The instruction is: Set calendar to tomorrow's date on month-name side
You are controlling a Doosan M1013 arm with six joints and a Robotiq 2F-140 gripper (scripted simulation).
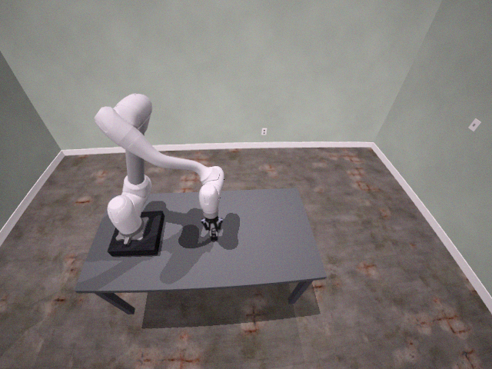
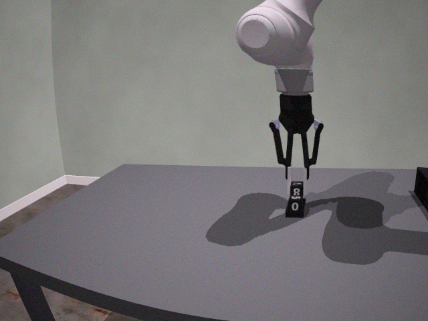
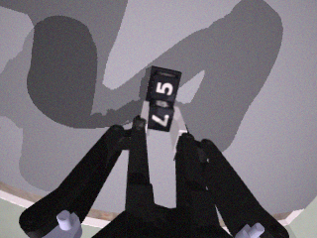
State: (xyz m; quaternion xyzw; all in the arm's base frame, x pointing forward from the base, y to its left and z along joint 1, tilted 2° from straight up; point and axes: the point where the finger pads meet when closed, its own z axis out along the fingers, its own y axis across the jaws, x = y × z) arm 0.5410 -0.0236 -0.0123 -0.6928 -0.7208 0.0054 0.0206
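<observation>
Right now my hand is 2 cm to the right of the tray and 7 cm above it. The rest, counted from my hand: black number cube 3 cm below.
</observation>
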